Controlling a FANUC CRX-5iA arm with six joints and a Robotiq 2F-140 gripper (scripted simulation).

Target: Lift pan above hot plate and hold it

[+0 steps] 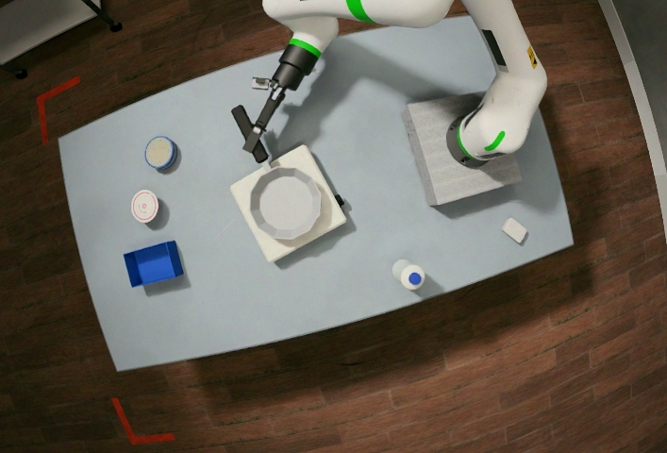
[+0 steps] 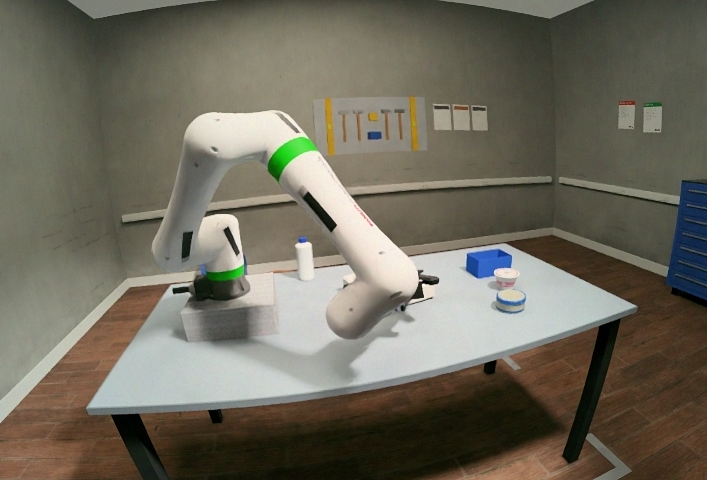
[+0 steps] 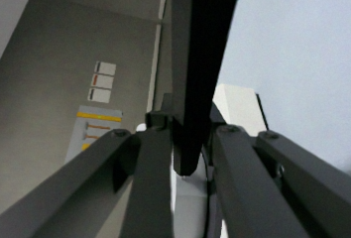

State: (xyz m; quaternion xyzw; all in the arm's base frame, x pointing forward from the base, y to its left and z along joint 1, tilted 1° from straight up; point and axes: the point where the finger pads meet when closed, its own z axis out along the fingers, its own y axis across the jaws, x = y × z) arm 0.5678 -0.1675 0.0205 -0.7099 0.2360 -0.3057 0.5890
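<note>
The grey pan is 20 mm behind my hand, 120 mm to the left of it and 20 mm below it. Also, from my hand: white hot plate (50 mm behind, 180 mm to the left, 90 mm below); blue bin (420 mm ahead, 220 mm to the left, 100 mm below); white bottle (280 mm behind, 460 mm to the left, 40 mm below).
</note>
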